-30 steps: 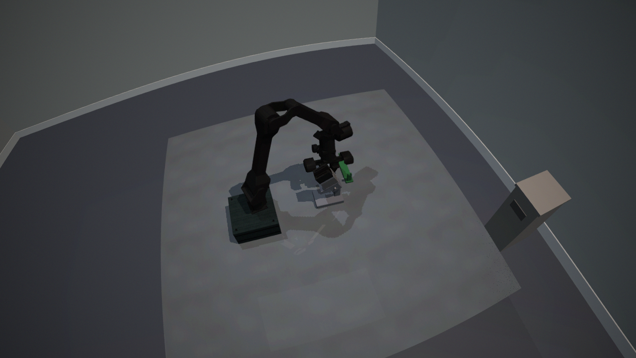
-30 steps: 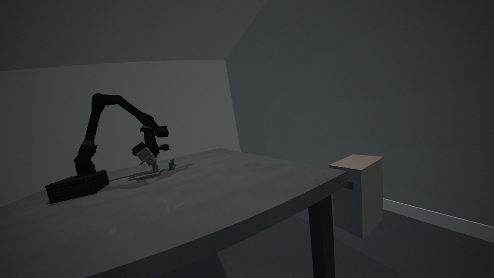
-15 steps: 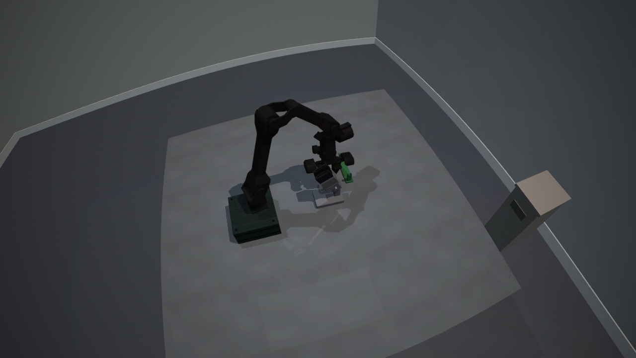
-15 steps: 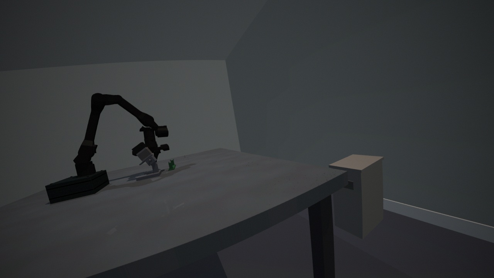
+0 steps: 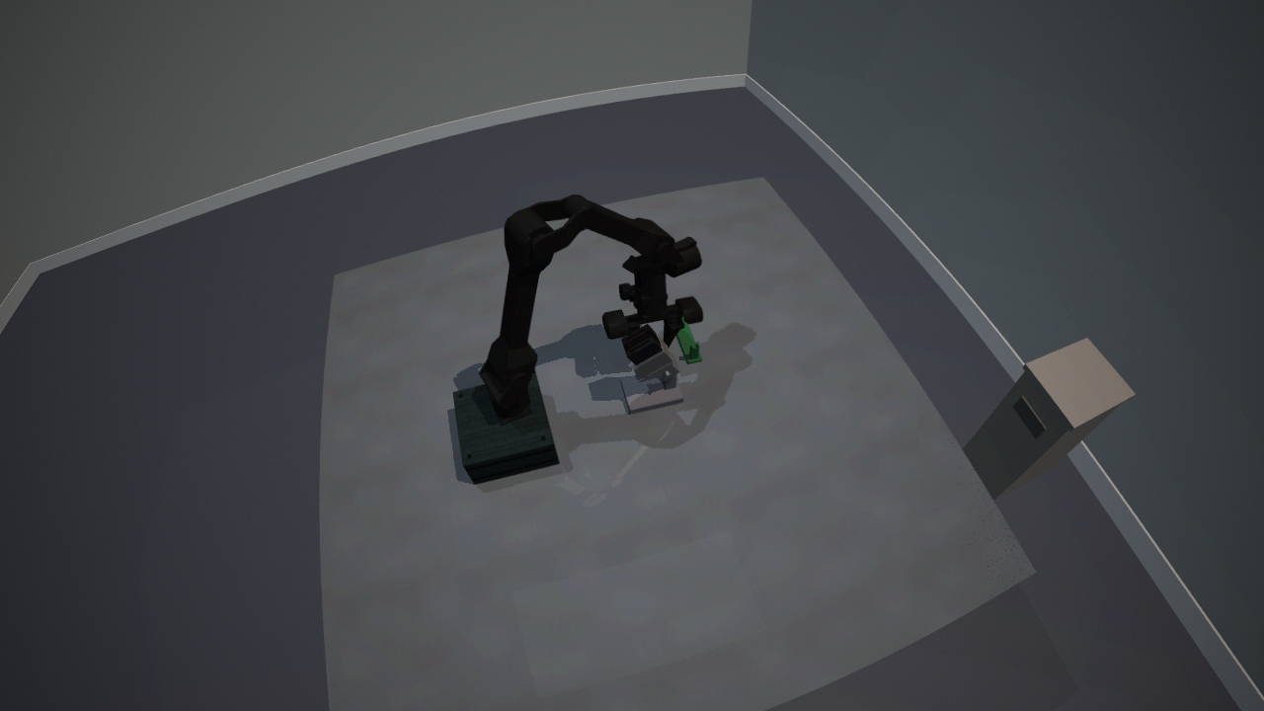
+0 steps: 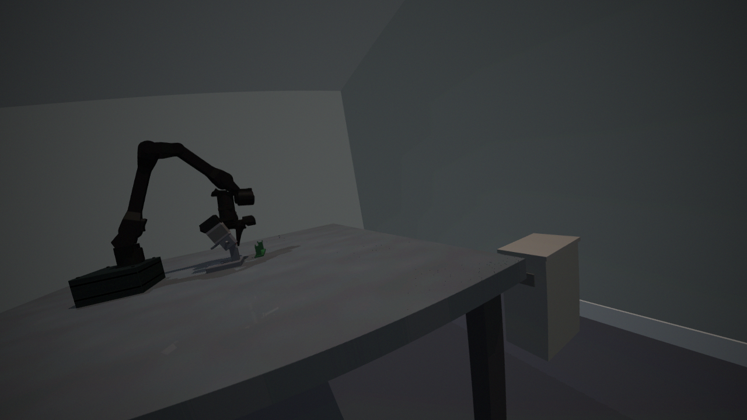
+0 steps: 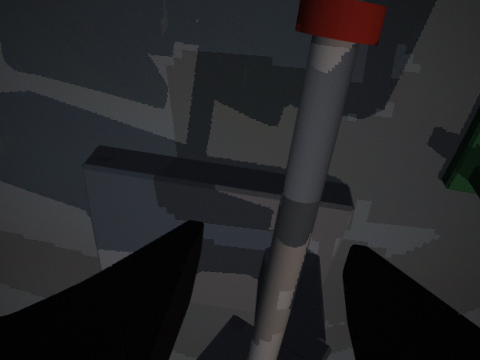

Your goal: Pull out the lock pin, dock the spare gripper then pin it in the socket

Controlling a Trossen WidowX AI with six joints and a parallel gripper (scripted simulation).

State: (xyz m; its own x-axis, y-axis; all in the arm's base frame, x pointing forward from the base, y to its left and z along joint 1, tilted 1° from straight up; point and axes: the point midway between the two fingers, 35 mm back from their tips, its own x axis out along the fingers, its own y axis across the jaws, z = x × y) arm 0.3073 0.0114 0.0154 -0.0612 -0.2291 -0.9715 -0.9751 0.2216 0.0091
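My gripper tip is 50 mm to the left of the grey mount, 20 mm past it and 10 mm above it. Round my gripper tip: green pin rack (100 mm ahead, 50 mm to the left, 30 mm below); spare gripper (60 mm above, 50 mm to the right, 30 mm behind).
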